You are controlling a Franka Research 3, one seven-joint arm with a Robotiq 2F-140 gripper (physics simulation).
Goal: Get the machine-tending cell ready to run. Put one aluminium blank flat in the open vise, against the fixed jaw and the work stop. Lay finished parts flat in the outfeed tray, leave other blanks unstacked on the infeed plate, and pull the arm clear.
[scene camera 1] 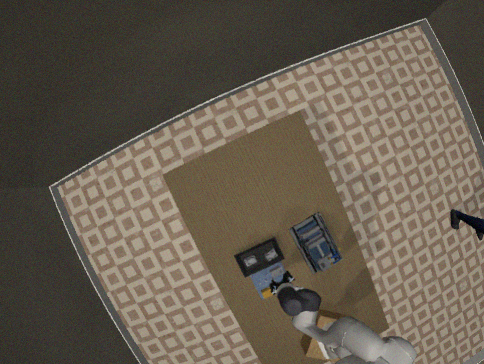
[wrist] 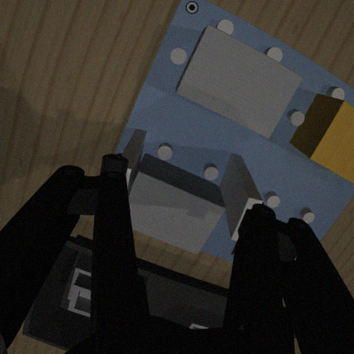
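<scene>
A blue plate with round pins lies beside a black tray that shows pale outlines. My gripper is over the plate, shut on a grey blank near the plate's tray-side edge, one finger at each end of the blank. This blank sits flat among pins. Another grey blank lies flat farther from the tray, between pins, away from the fingers. The vise stands apart from the plate in the scene view; its jaws are too small to judge.
A yellow block sits on the blue plate, near the far blank. A light brown box is partly under the arm. The brown work surface carries these things. A person's dark leg shows at the right edge.
</scene>
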